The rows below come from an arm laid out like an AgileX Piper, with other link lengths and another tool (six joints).
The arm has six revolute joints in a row. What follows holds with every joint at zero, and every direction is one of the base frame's.
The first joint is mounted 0.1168 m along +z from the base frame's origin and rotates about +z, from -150 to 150 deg.
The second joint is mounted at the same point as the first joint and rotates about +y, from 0 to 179.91 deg.
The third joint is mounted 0.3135 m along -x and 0.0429 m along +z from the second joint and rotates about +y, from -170 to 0 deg.
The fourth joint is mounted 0.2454 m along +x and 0.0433 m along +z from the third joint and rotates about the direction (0.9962, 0, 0.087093), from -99.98 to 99.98 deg.
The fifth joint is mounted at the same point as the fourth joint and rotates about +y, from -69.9 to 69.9 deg.
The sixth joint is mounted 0.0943 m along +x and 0.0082 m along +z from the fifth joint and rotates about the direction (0.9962, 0, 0.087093), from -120 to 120 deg.
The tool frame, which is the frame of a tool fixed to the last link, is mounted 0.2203 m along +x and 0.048 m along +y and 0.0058 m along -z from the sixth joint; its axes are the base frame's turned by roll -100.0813, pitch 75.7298 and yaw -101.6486 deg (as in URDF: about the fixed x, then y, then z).
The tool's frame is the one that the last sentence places.
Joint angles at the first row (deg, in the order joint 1, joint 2, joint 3, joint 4, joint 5, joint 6):
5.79, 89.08, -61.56, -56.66, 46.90, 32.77
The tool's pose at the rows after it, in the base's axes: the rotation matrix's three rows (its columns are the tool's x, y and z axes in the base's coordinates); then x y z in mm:
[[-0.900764 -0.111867 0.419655], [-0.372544 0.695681 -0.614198], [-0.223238 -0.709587 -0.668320]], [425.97 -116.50 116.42]
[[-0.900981 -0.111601 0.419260], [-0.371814 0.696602 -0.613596], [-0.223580 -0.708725 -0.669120]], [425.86 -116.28 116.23]
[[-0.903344 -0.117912 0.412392], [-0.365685 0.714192 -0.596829], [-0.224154 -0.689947 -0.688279]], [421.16 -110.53 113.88]
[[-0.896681 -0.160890 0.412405], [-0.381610 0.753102 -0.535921], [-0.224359 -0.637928 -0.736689]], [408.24 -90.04 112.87]
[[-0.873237 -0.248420 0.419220], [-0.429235 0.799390 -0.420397], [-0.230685 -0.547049 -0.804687]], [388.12 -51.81 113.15]
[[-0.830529 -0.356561 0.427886], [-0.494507 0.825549 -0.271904], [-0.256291 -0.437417 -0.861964]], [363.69 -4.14 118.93]
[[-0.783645 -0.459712 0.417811], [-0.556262 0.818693 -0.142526], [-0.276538 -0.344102 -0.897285]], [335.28 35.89 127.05]
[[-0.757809 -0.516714 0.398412], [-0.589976 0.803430 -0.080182], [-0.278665 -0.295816 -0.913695]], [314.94 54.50 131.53]
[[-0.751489 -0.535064 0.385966], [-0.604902 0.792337 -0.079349], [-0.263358 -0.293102 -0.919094]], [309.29 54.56 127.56]
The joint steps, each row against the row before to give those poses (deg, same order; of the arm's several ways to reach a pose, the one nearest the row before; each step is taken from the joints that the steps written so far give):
0.00, 0.00, 0.00, 0.00, 0.00, 0.00
0.00, 0.00, 0.00, 0.08, 0.00, 0.00
0.00, -0.55, 0.00, 2.40, 0.11, -1.48
0.00, -2.44, 0.00, 7.46, -0.19, -6.60
0.00, -3.73, 0.00, 12.45, 0.06, -11.47
0.00, -4.17, 0.00, 14.16, 1.30, -12.92
0.00, -3.62, 0.00, 11.37, 3.25, -10.61
0.00, -1.99, 0.00, 5.18, 2.97, -5.03
0.00, -0.10, 0.53, 0.31, 0.41, -1.21

